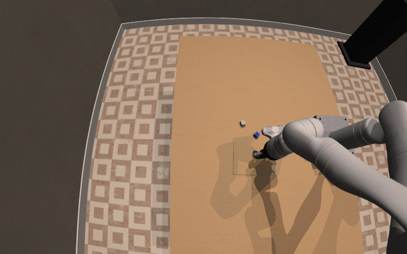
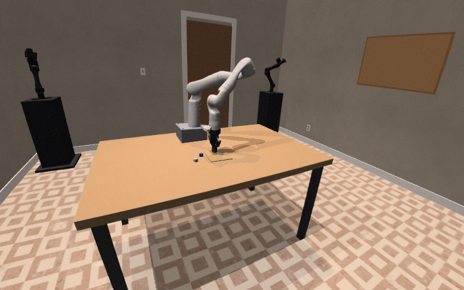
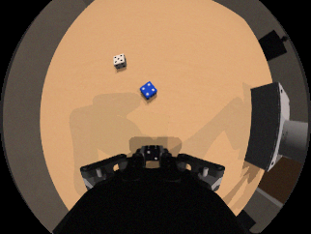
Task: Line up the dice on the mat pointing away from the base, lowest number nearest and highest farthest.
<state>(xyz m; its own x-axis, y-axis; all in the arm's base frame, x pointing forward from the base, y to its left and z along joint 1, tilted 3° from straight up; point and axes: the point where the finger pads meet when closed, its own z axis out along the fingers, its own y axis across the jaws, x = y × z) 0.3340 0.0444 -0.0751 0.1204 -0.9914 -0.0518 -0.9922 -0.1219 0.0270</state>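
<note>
My gripper is now 10 mm above the black die. Also, from my hand: blue die 100 mm to the right, 20 mm below, 20 mm ahead; mat 50 mm ahead, 30 mm below, 10 mm to the left; white die 150 mm to the right, 80 mm ahead, 20 mm below.
</note>
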